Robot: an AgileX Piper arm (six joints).
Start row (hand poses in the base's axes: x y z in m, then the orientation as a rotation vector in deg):
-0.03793 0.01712 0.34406 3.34 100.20 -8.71
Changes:
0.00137 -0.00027 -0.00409 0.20 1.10 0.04
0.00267 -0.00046 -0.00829 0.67 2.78 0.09
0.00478 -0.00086 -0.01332 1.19 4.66 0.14
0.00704 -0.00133 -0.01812 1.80 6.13 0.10
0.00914 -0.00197 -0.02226 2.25 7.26 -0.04
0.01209 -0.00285 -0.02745 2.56 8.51 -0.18
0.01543 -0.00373 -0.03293 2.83 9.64 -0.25
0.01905 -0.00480 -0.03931 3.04 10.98 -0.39
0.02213 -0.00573 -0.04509 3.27 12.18 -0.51
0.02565 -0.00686 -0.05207 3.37 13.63 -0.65
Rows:
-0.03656 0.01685 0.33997 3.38 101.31 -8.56
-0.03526 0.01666 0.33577 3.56 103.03 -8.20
-0.03315 0.01626 0.33074 3.78 104.95 -7.80
-0.03089 0.01579 0.32594 4.16 106.46 -7.35
-0.02879 0.01515 0.32180 4.55 107.62 -7.11
-0.02584 0.01427 0.31661 4.82 108.89 -6.99
-0.02250 0.01339 0.31113 5.01 110.04 -6.85
-0.01888 0.01232 0.30475 5.20 111.39 -6.83
-0.01580 0.01139 0.29897 5.41 112.61 -6.76
-0.01228 0.01026 0.29199 5.51 114.06 -6.84

